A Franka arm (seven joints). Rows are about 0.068 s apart.
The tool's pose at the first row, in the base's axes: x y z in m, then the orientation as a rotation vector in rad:
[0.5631, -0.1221, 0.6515, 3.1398, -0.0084, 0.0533]
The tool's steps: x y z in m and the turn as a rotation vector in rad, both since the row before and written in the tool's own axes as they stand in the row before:
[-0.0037, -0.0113, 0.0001, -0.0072, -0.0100, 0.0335]
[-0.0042, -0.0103, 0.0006, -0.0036, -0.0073, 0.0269]
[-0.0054, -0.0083, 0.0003, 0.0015, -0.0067, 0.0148]
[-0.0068, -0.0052, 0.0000, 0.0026, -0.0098, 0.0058]
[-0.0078, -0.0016, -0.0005, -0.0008, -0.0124, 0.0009]
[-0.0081, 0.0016, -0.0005, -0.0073, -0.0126, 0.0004]
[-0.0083, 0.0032, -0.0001, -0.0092, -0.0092, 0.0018]
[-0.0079, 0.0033, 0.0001, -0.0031, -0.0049, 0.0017]
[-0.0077, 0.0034, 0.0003, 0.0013, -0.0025, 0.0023]
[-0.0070, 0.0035, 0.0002, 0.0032, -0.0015, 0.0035]
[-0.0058, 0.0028, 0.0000, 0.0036, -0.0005, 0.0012]
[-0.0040, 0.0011, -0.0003, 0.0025, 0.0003, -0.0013]
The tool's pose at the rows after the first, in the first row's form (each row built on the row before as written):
[0.5595, -0.1108, 0.6513, 3.1328, -0.0611, 0.0375]
[0.5557, -0.1003, 0.6505, 3.1287, -0.1032, 0.0261]
[0.5509, -0.0917, 0.6500, 3.1298, -0.1265, 0.0158]
[0.5445, -0.0860, 0.6499, 3.1325, -0.1358, 0.0007]
[0.5369, -0.0837, 0.6504, 3.1321, -0.1373, -0.0188]
[0.5287, -0.0846, 0.6510, 3.1251, -0.1376, -0.0389]
[0.5202, -0.0871, 0.6513, 3.1160, -0.1399, -0.0537]
[0.5120, -0.0897, 0.6515, 3.1128, -0.1424, -0.0615]
[0.5040, -0.0924, 0.6516, 3.1139, -0.1461, -0.0653]
[0.4967, -0.0952, 0.6518, 3.1168, -0.1518, -0.0674]
[0.4907, -0.0974, 0.6521, 3.1203, -0.1540, -0.0680]
[0.4866, -0.0981, 0.6526, 3.1229, -0.1522, -0.0674]

